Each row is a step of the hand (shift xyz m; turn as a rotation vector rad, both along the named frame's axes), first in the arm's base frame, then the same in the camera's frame.
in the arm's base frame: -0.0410 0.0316 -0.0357 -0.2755 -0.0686 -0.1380
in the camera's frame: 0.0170 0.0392 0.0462 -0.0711 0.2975 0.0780
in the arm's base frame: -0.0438 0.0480 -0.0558 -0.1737 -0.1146 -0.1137
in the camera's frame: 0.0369 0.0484 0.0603 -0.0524 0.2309 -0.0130
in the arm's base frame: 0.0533 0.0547 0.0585 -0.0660 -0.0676 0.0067
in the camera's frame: 0.0059 -0.0935 0.0220 -0.0666 0.0635 -0.0223
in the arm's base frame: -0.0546 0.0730 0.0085 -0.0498 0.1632 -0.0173
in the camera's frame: -0.0075 0.0041 0.0912 0.0493 -0.0146 0.1636
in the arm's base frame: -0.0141 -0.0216 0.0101 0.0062 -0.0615 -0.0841
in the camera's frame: -0.0235 0.0104 -0.0103 0.0426 0.0735 -0.0606
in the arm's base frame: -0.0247 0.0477 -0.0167 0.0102 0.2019 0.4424
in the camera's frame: 0.0177 0.0101 0.0524 -0.2482 -0.3711 0.1931
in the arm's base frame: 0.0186 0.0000 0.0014 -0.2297 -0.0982 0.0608
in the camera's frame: 0.0089 -0.0132 -0.0097 -0.2069 0.1470 0.0410
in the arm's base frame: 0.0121 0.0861 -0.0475 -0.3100 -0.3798 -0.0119
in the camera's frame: 0.0754 -0.0078 0.0638 -0.3044 0.3495 -0.1603
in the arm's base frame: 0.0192 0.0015 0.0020 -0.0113 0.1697 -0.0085
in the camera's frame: 0.0094 -0.0145 -0.0087 0.0659 -0.0482 0.1495
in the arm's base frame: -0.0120 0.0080 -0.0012 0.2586 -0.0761 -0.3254
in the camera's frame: -0.0025 0.0058 0.0130 0.3535 0.0712 -0.2203
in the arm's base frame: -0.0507 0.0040 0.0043 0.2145 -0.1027 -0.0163
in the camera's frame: -0.0289 0.0292 0.0303 0.0878 -0.0938 -0.2008
